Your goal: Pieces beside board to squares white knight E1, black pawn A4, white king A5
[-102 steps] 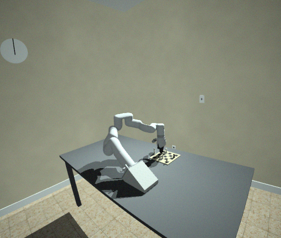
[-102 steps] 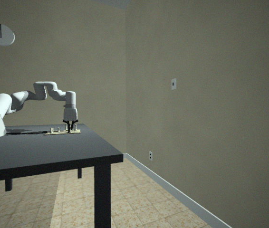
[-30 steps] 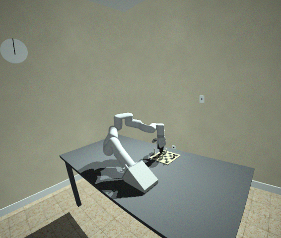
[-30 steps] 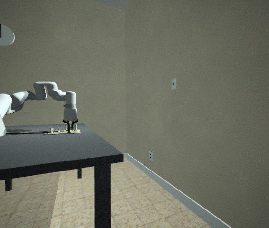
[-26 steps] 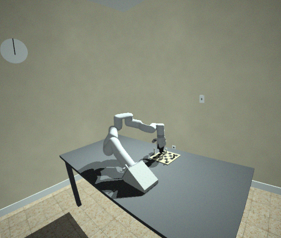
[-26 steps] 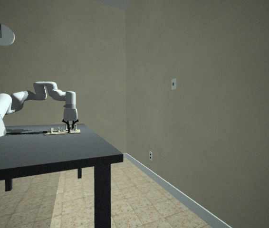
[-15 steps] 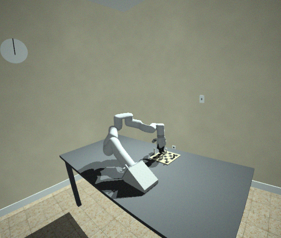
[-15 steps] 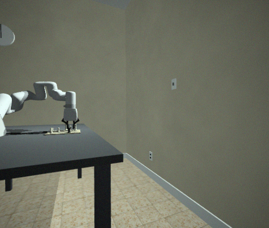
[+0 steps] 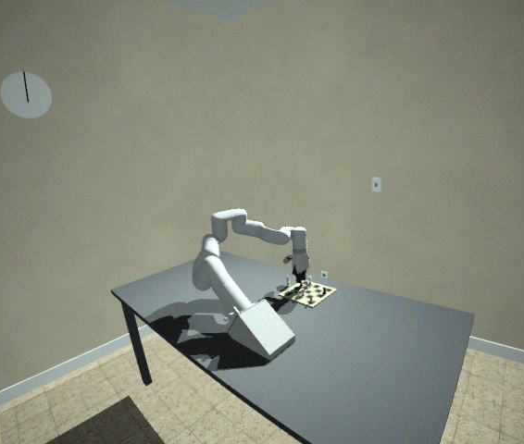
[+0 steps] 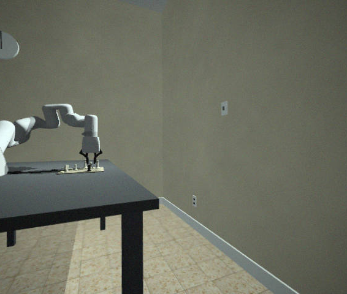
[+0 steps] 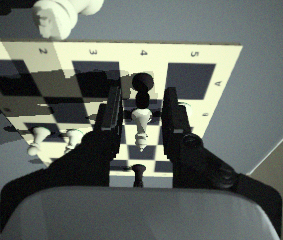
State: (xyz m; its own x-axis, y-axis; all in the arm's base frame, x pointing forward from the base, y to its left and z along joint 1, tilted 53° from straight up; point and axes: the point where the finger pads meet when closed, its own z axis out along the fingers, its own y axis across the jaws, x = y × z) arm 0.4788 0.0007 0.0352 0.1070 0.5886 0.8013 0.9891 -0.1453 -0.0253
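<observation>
The black pawn lies 3 cm below my hand. Also, from my hand: white king: 7 cm to the left, 3 cm behind, 2 cm below; white knight: 14 cm to the right, 13 cm behind, 3 cm below; chessboard: 7 cm to the right, 5 cm below, 5 cm behind.
</observation>
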